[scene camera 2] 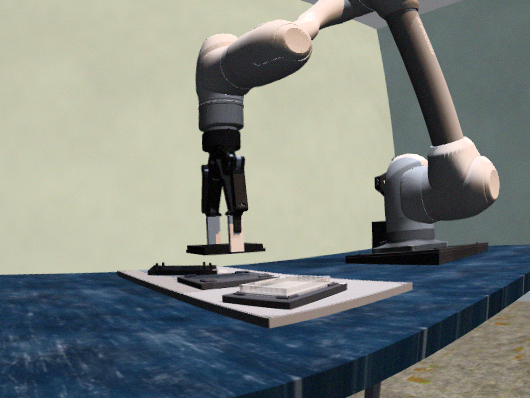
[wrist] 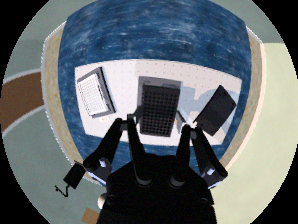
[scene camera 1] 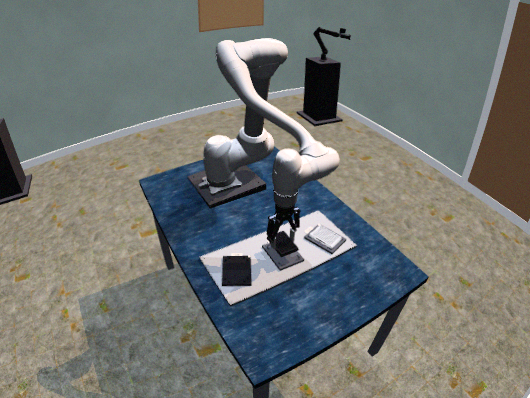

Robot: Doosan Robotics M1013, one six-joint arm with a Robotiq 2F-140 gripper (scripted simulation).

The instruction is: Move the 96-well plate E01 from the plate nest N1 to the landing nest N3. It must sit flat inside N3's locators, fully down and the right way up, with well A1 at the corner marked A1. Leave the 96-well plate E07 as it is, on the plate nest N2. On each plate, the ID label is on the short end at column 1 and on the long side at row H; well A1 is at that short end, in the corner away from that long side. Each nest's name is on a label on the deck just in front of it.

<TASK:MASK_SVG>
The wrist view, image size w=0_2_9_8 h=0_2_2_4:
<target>my gripper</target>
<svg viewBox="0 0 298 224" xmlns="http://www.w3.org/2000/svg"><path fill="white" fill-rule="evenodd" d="M83 161L83 166L91 178L106 184L107 195L96 224L217 224L214 207L207 202L207 192L209 188L213 189L228 176L228 172L218 161L202 129L197 126L191 128L179 110L176 111L174 120L177 131L181 135L176 155L159 156L145 153L136 128L141 116L141 106L138 105L133 114L127 114L127 120L122 118L114 120L97 149ZM190 136L201 176L189 167ZM128 131L131 161L111 173L111 164L123 131Z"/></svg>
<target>dark 96-well plate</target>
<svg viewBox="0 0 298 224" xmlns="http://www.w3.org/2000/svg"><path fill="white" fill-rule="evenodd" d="M143 85L139 133L170 138L178 107L180 89Z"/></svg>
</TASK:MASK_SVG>
